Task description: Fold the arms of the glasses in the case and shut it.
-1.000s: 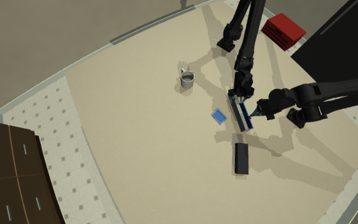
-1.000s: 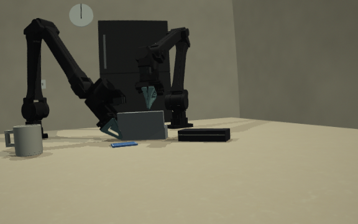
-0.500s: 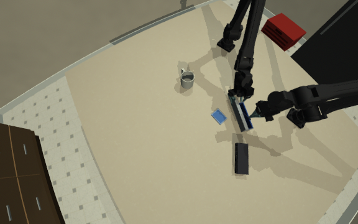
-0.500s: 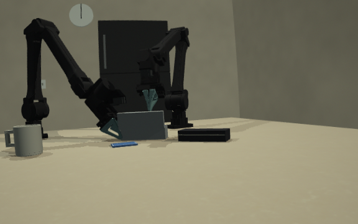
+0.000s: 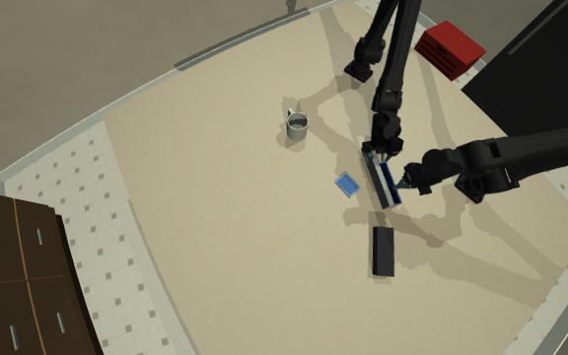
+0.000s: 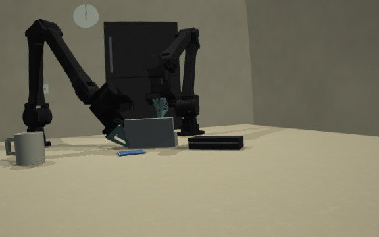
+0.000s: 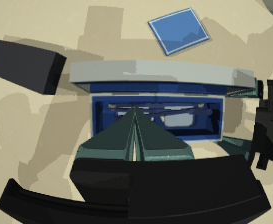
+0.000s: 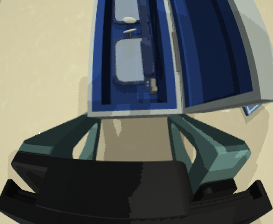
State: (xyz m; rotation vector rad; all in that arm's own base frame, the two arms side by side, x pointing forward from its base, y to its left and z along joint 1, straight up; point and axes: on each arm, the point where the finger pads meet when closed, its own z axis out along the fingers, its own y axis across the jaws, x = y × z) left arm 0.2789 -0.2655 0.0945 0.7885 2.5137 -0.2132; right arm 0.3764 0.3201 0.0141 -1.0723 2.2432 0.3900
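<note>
Right now my left hand is 5 cm above the glasses case and 4 cm to the left of it. Also, from my left hand: blue cloth 11 cm to the right, 9 cm below, 9 cm ahead; black box 15 cm to the left, 14 cm ahead, 8 cm below.
</note>
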